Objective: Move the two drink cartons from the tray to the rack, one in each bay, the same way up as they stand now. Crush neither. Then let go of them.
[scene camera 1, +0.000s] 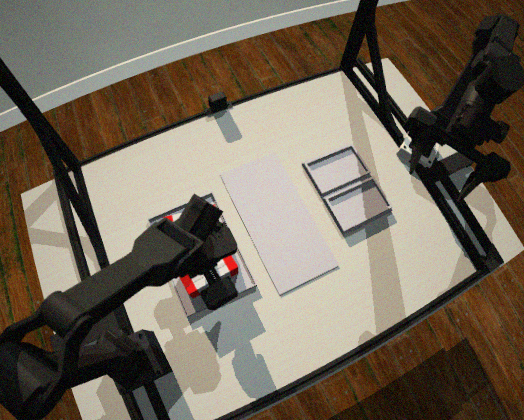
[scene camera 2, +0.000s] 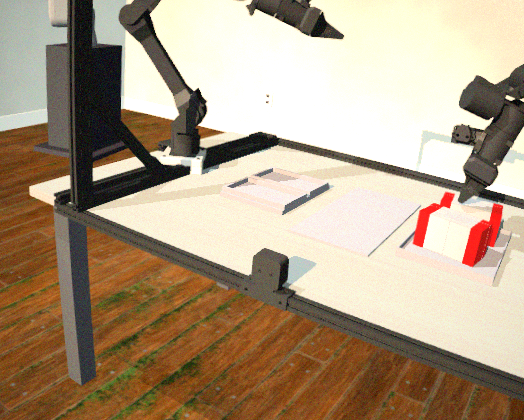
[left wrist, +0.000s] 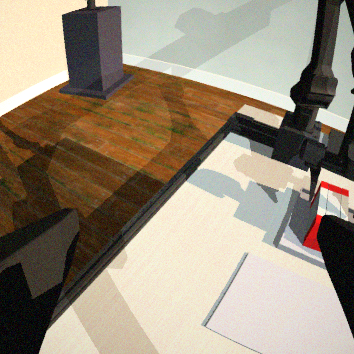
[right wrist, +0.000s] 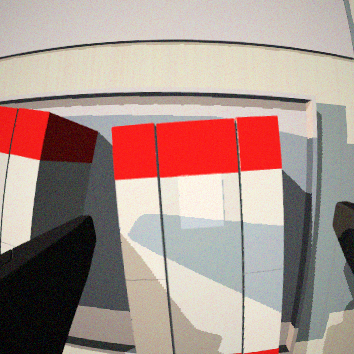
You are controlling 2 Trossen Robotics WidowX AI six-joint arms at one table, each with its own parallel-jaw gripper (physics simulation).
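Note:
Two white cartons with red ends stand in the tray. The nearer carton is under my right gripper, which is open and empty. Its fingers are on either side of that carton in the right wrist view, with gaps. The other carton is beyond one finger, mostly hidden by the arm in scene camera 1. The rack has two empty bays. My left gripper is open and empty, high and away from the rack.
A flat pale panel lies between tray and rack. A small black block is fixed at the table's edge. Black frame rails border the table, with uprights at its sides.

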